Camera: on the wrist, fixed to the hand. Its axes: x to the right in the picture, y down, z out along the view.
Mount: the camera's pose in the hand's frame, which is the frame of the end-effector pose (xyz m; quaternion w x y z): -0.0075 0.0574 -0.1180 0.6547 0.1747 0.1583 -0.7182
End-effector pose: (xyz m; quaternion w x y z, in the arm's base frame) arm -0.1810 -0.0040 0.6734 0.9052 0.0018 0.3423 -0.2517
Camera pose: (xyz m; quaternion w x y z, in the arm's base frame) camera -0.2326 0.0703 0.5780 0.3574 -0.0467 0.3247 -0.8744
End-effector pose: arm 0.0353 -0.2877 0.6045 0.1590 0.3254 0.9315 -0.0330
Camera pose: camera 0.0438 -0.2276 0.7211 0.1239 0.4230 -0.8630 0.2470
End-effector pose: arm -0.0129 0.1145 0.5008 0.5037 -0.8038 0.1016 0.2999
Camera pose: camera -0.0008 -0.0164 0.4991 0.6695 -0.5587 -0.3786 -0.3104
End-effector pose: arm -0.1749 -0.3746 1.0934 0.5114 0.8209 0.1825 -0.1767
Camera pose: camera -0.1417 -0.2924 1.1904 0.0356 0.5237 0.7592 -0.3849
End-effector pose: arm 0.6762 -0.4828 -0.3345 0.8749 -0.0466 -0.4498 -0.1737
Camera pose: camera 0.7830 -0.4552 -0.4060 0.5274 0.4728 -0.2198 -0.6708
